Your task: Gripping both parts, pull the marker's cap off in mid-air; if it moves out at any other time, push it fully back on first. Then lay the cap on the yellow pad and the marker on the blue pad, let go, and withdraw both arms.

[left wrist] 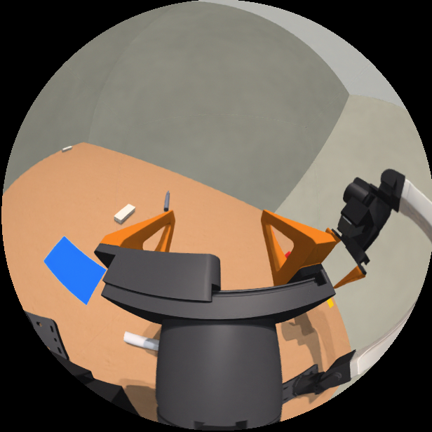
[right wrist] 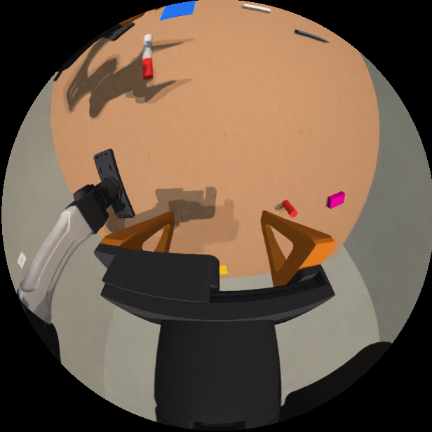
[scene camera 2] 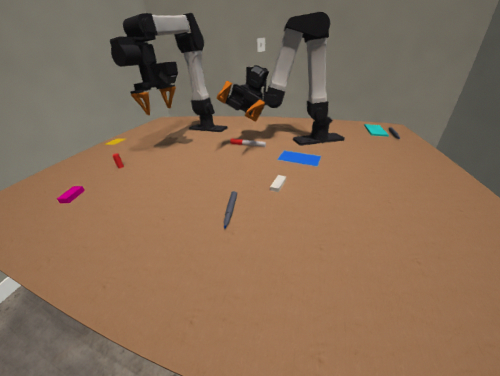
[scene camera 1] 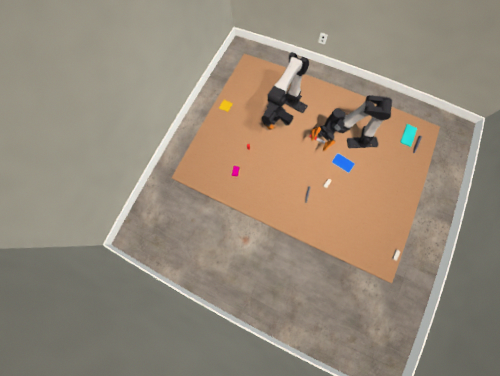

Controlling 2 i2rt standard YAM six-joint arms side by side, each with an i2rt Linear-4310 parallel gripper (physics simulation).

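Frame: origin at the left arm's base, x back, y down, z right, level; metres.
Where they show: left gripper, fingertip midpoint: (scene camera 2: 231, 105) (scene camera 1: 317, 145); right gripper, fingertip midpoint: (scene camera 2: 159, 111) (scene camera 1: 273, 122); left arm's base, origin of the base link: (scene camera 2: 318, 139) (scene camera 1: 362, 142); right arm's base, origin of the base link: (scene camera 2: 207, 128) (scene camera 1: 292, 103).
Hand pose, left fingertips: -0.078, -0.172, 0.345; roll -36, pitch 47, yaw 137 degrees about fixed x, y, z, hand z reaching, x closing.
Things, the pixels of their top centre, and the offset from my left fingertips, as dx, dy, dz.
- grey marker, middle of its top: (scene camera 2: 248, 140) +0.107, +0.151, -0.063
- yellow pad, middle of its top: (scene camera 2: 115, 141) (scene camera 1: 225, 105) +0.423, +0.171, +0.556
- blue pad, middle of its top: (scene camera 2: 299, 157) (scene camera 1: 343, 162) -0.054, +0.171, -0.198
- loose red cylinder, middle of its top: (scene camera 2: 115, 154) (scene camera 1: 248, 145) +0.083, +0.124, +0.405
- magenta block, middle of its top: (scene camera 2: 69, 192) (scene camera 1: 235, 170) -0.072, +0.157, +0.496
- white block, middle of its top: (scene camera 2: 278, 181) (scene camera 1: 327, 183) -0.185, +0.160, -0.078
- grey pen, middle of its top: (scene camera 2: 229, 206) (scene camera 1: 307, 194) -0.253, +0.157, +0.055
- teal block, middle of its top: (scene camera 2: 375, 129) (scene camera 1: 409, 135) +0.115, +0.164, -0.670
- dark pen, middle of its top: (scene camera 2: 395, 131) (scene camera 1: 418, 144) +0.042, +0.154, -0.708
The white and grey marker (scene camera 2: 255, 143) (left wrist: 135, 340) (right wrist: 148, 42) lies on the table, with its red cap (scene camera 2: 236, 142) (right wrist: 147, 69) on one end; how fully the cap is seated I cannot tell. My left gripper (scene camera 2: 237, 107) (left wrist: 217, 214) is open and empty, tilted above the marker and apart from it. My right gripper (scene camera 2: 159, 110) (right wrist: 217, 215) is open and empty, high above the table at the left in scene camera 2. The yellow pad (scene camera 1: 226, 105) (scene camera 2: 115, 142) (right wrist: 223, 270) lies far left. The blue pad (scene camera 1: 343, 163) (scene camera 2: 300, 158) (left wrist: 75, 270) lies right of the marker.
A loose red cylinder (scene camera 1: 248, 146) (scene camera 2: 118, 160) (right wrist: 289, 208) and a magenta block (scene camera 1: 235, 171) (scene camera 2: 71, 194) lie left. A white block (scene camera 1: 327, 183) (scene camera 2: 278, 183) and grey pen (scene camera 1: 307, 194) (scene camera 2: 230, 210) lie nearer the front. A teal block (scene camera 1: 409, 135) (scene camera 2: 376, 130) and dark pen (scene camera 1: 417, 144) (scene camera 2: 394, 133) lie far right.
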